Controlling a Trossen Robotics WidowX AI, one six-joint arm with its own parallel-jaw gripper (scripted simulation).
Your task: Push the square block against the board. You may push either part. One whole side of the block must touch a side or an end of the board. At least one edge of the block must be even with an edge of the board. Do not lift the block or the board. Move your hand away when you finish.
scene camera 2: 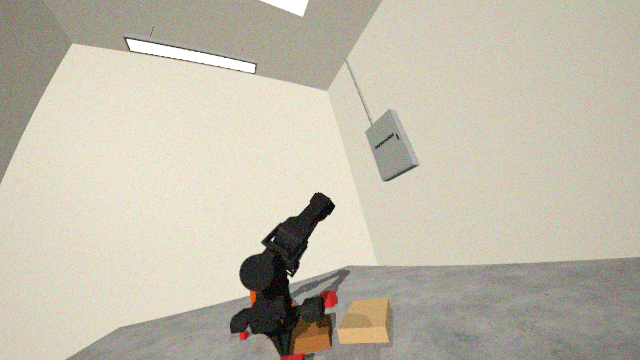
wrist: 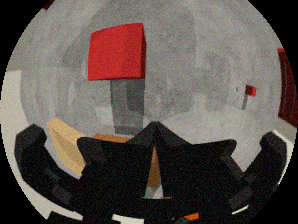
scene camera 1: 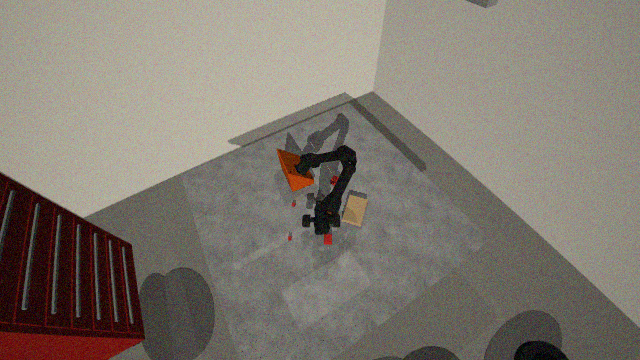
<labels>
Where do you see a tan board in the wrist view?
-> At 65, 137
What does my gripper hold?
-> Nothing.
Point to a tan board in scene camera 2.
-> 366, 321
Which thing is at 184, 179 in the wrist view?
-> My gripper.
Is my gripper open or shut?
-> Shut.
</labels>
